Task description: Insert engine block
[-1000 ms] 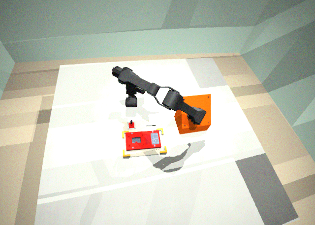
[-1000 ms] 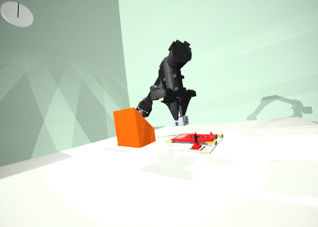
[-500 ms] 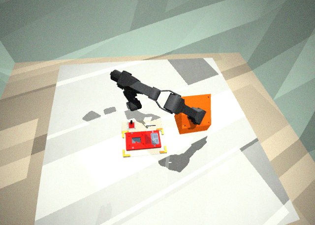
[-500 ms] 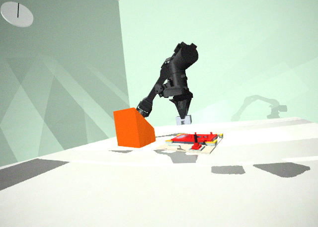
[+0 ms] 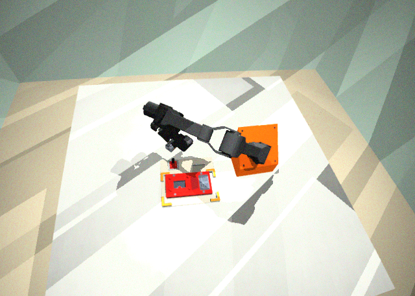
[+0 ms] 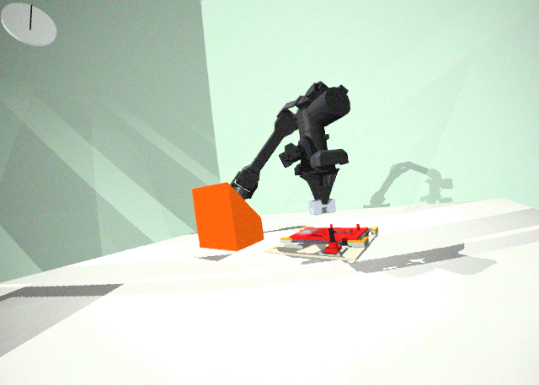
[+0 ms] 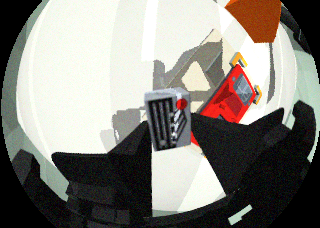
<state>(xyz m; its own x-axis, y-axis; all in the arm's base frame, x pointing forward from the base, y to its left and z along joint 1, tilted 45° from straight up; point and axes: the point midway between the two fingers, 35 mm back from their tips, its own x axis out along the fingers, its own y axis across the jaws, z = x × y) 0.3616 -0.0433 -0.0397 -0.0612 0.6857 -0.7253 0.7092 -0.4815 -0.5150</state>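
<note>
My gripper tip is 9 cm above the black post and 4 cm to the right of it. From my gripper tip the other things lie so: engine block: 1 cm below.
</note>
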